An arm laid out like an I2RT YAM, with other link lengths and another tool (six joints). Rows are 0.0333 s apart.
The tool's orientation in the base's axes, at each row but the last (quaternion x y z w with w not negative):
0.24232, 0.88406, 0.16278, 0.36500
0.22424, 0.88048, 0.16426, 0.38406
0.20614, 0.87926, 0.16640, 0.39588
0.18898, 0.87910, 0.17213, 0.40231
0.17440, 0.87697, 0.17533, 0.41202
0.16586, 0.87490, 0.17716, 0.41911
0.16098, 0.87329, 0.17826, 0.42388
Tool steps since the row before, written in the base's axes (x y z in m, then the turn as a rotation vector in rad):
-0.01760, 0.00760, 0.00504, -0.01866, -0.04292, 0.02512
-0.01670, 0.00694, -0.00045, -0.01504, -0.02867, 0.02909
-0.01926, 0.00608, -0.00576, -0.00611, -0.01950, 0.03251
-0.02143, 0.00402, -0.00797, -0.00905, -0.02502, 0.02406
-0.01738, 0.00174, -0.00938, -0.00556, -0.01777, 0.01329
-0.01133, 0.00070, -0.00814, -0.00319, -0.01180, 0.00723
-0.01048, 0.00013, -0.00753, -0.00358, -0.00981, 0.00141
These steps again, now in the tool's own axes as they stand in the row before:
0.01215, 0.00320, -0.01533, -0.02622, -0.02971, -0.03537
0.01398, 0.00117, -0.01142, -0.02338, -0.01486, -0.03357
0.01821, -0.00184, -0.01031, -0.02636, -0.00335, -0.02772
0.01997, -0.00428, -0.01103, -0.02176, -0.01256, -0.02560
0.01741, -0.00551, -0.00772, -0.01346, -0.01050, -0.01523
0.01252, -0.00464, -0.00409, -0.00816, -0.00762, -0.00878
0.01137, -0.00462, -0.00399, -0.00310, -0.00851, -0.00539

